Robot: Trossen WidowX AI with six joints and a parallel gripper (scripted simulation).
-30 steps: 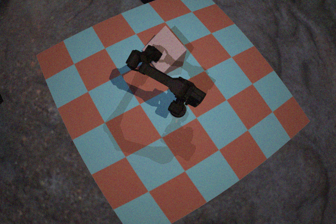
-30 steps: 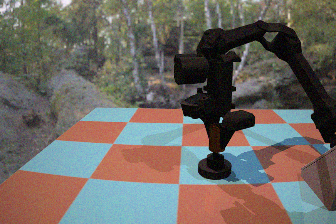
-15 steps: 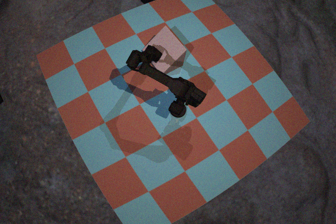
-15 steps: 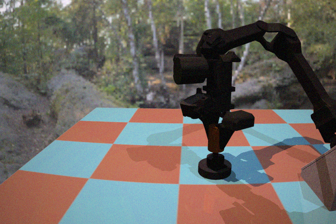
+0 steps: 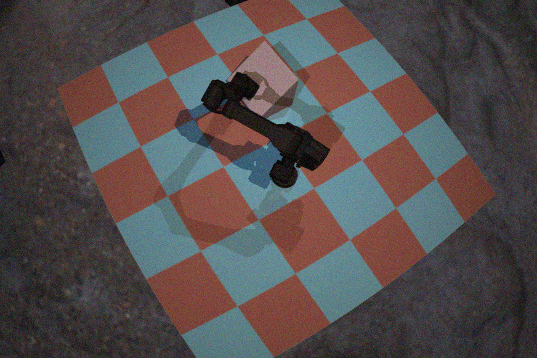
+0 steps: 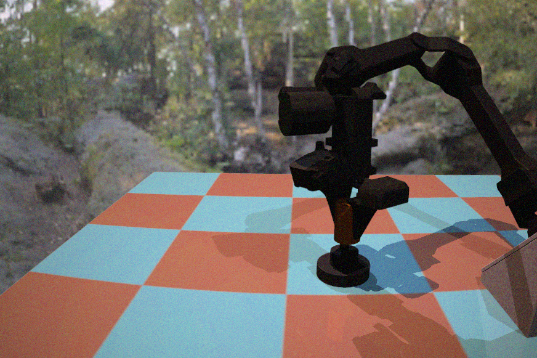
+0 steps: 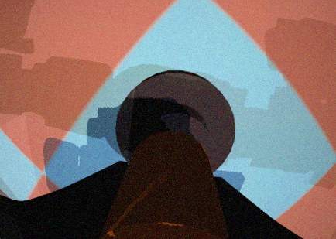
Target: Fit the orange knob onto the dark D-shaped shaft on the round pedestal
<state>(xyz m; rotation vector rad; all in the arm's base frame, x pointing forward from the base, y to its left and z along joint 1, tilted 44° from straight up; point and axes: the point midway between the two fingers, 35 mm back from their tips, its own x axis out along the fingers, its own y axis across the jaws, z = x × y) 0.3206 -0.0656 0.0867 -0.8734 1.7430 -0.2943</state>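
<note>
The orange knob is 20 mm above my gripper tip. The rest, counted from my gripper tip: dark pedestal (40 mm below).
</note>
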